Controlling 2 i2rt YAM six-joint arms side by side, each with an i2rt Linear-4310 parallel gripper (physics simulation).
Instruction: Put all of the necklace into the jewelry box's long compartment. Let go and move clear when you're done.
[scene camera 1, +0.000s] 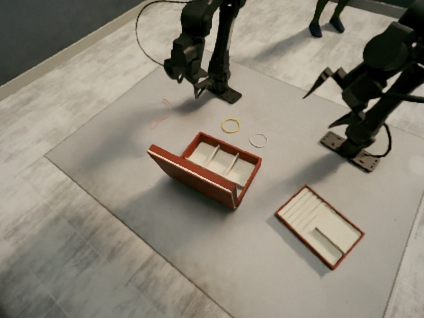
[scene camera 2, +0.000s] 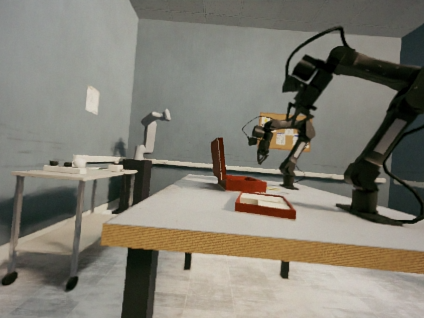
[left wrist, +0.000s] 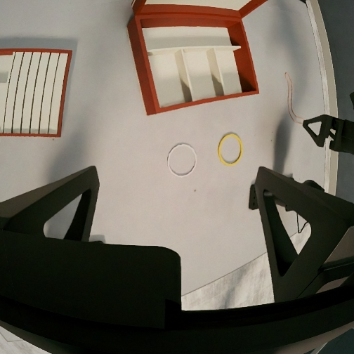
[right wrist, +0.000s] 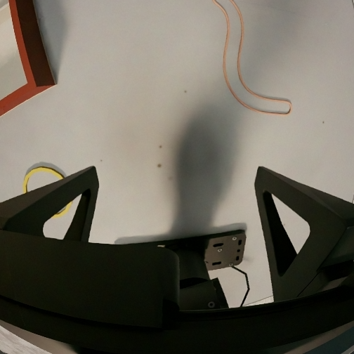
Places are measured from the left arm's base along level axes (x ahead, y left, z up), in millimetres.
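Pixels of known places: left gripper, fingertip midpoint: (scene camera 1: 315, 112) (scene camera 2: 289, 124); right gripper, fingertip midpoint: (scene camera 1: 188, 91) (scene camera 2: 258, 163); left arm's base, origin of the base link: (scene camera 1: 348, 151) (scene camera 2: 363, 214); right arm's base, origin of the base link: (scene camera 1: 220, 90) (scene camera 2: 287, 187).
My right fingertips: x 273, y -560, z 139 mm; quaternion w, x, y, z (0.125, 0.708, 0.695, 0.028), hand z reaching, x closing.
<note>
Ahead of a thing's pixels: the offset from my right fingertips to its top centre.
The thin pink-orange necklace @[dx +78, dy -111, dz -136 mm] (scene camera 1: 161, 119) (left wrist: 290, 95) (right wrist: 224, 64) lies on the mat beside the jewelry box, as a long bent loop. The red jewelry box (scene camera 1: 252, 176) (scene camera 2: 245, 184) (left wrist: 139, 65) (right wrist: 30, 45) stands with its lid (scene camera 1: 195, 175) (scene camera 2: 218, 157) raised. Its long compartment (left wrist: 187, 37) runs along the lid side, holds nothing visible in the left wrist view and is mostly hidden by the lid in scene camera 1. My right gripper (scene camera 1: 188, 89) (right wrist: 176, 174) is open and empty above the mat, short of the necklace. My left gripper (scene camera 1: 316, 112) (left wrist: 176, 174) is open and empty, raised above the mat.
A yellow ring @[dx -71, dy +157, dz -134 mm] (scene camera 1: 222, 125) (left wrist: 219, 150) (right wrist: 42, 169) and a white ring @[dx -91, dy +286, dz -136 mm] (scene camera 1: 250, 140) (left wrist: 167, 160) lie in front of the box's divided side. A red-rimmed tray @[dx +50, dy +625, dz -113 mm] (scene camera 1: 349, 251) (scene camera 2: 265, 208) (left wrist: 64, 95) with slots lies apart from the box. The upright lid is a tall obstacle.
</note>
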